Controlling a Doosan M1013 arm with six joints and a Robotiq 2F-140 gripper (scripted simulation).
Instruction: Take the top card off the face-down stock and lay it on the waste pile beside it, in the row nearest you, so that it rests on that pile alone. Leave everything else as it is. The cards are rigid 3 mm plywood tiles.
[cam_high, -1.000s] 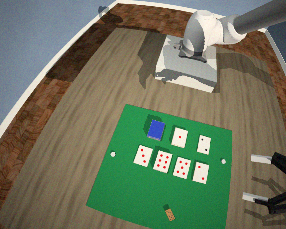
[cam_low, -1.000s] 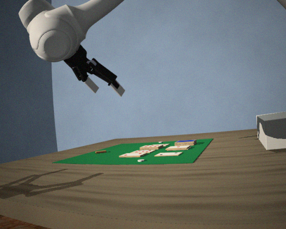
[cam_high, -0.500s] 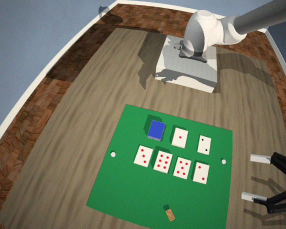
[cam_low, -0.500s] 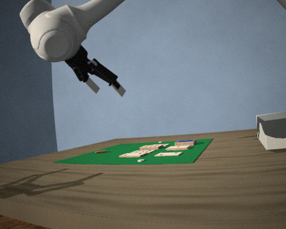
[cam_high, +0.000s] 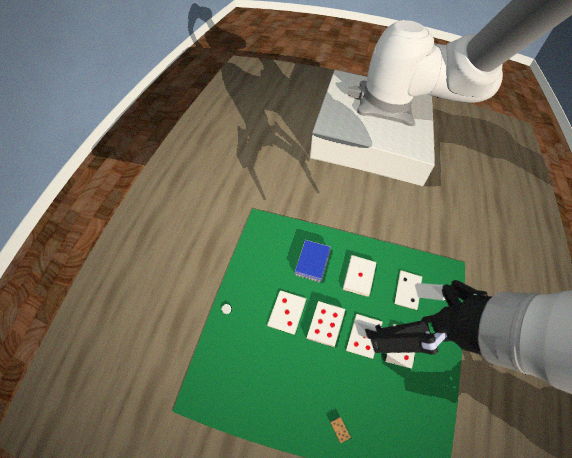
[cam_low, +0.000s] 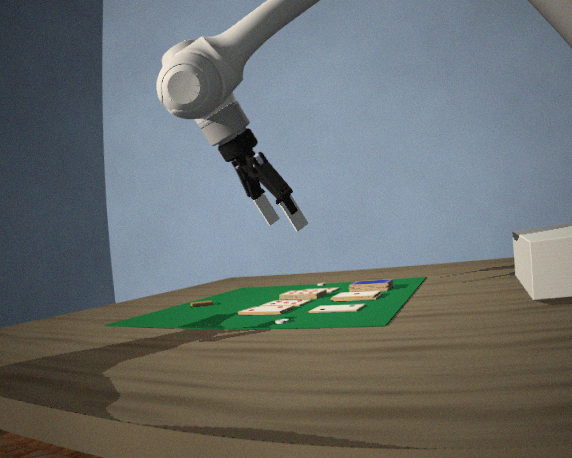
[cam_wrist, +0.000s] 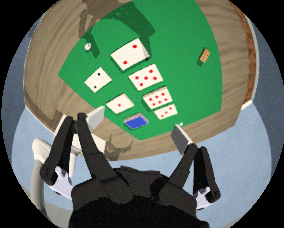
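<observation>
Right now my hand is 14 cm past the card, 16 cm to the left of it and 16 cm above it. From my hand the other things lie so: green mat (3 cm ahead, 6 cm to the right, 19 cm below).
</observation>
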